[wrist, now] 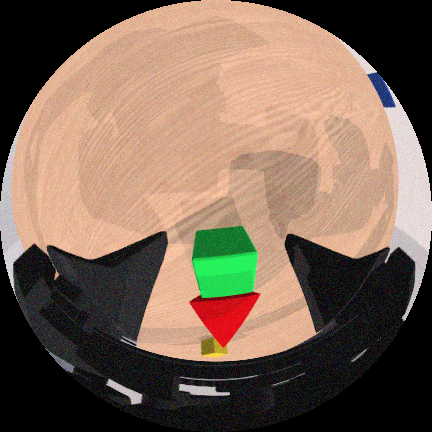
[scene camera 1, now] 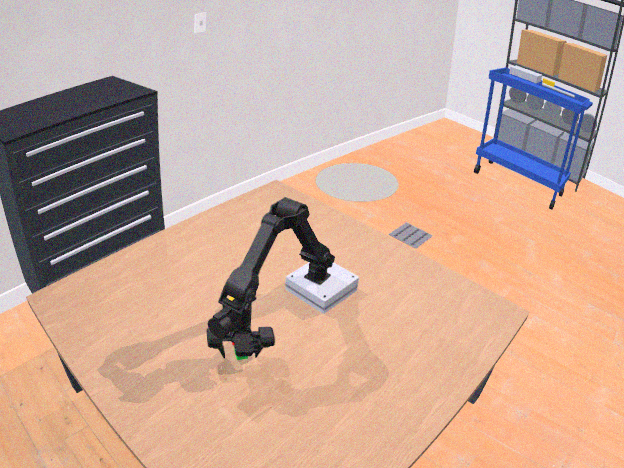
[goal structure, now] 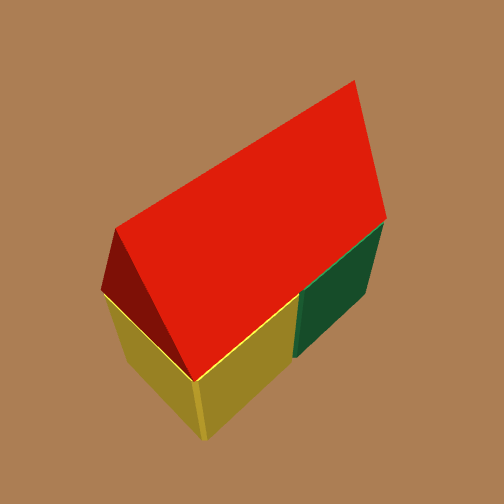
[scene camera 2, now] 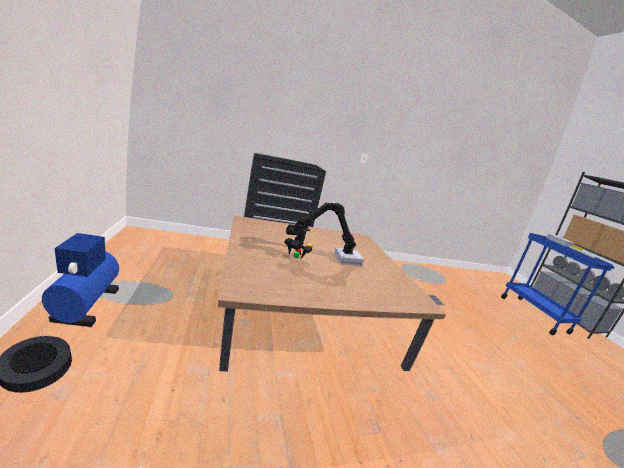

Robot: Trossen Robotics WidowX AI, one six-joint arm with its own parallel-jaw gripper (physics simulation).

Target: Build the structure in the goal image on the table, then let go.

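Frame: origin at the arm's base, x ahead, y left, z up, level; centimetres.
Where they show: gripper, fingertip midpoint: (wrist: pixel 228 239) (scene camera 1: pixel 239 357) (scene camera 2: pixel 295 256); arm's base, origin of the base link: (scene camera 1: pixel 317 276) (scene camera 2: pixel 347 252).
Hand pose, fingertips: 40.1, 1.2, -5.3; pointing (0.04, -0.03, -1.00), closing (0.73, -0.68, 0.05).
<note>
Things, the pixels of their top centre, and the offset from my fingertips, as dx, dy, dz. Level surfaces: height alone.
- green block, middle of its top: (wrist: pixel 226 279) (scene camera 1: pixel 240 347) (scene camera 2: pixel 297 252) -0.9, -0.3, +3.1
- red pointed piece, middle of its top: (wrist: pixel 236 349) (scene camera 1: pixel 237 332) (scene camera 2: pixel 299 246) -2.7, -2.9, +6.4
- small yellow block, middle of its top: (wrist: pixel 214 354) (scene camera 2: pixel 309 244) -15.6, -15.9, +3.1
- wooden table, its level: dz -0.2
My gripper (scene camera 1: pixel 240 354) (scene camera 2: pixel 295 253) (wrist: pixel 228 239) is open and low over the table, pointing down, with its fingers apart on either side of the green block. The green block (scene camera 1: pixel 242 357) (scene camera 2: pixel 296 254) (wrist: pixel 225 276) shows between the fingers, touching neither. A red pointed piece (scene camera 1: pixel 233 344) (scene camera 2: pixel 298 250) (wrist: pixel 225 316) is right beside the green block, on the robot-base side; whether they touch is unclear. In scene camera 1 the gripper hides most of both. A small yellow block (scene camera 2: pixel 309 245) (wrist: pixel 213 348) lies beyond the red piece, partly hidden by it in the wrist view.
The arm's white base (scene camera 1: pixel 322 292) (scene camera 2: pixel 349 257) stands on the wooden table (scene camera 1: pixel 428 322) (scene camera 2: pixel 262 287). A black drawer cabinet (scene camera 1: pixel 95 176) (scene camera 2: pixel 287 188) stands behind the table. A blue cart (scene camera 1: pixel 524 163) (scene camera 2: pixel 541 301) is off to the right on the floor.
</note>
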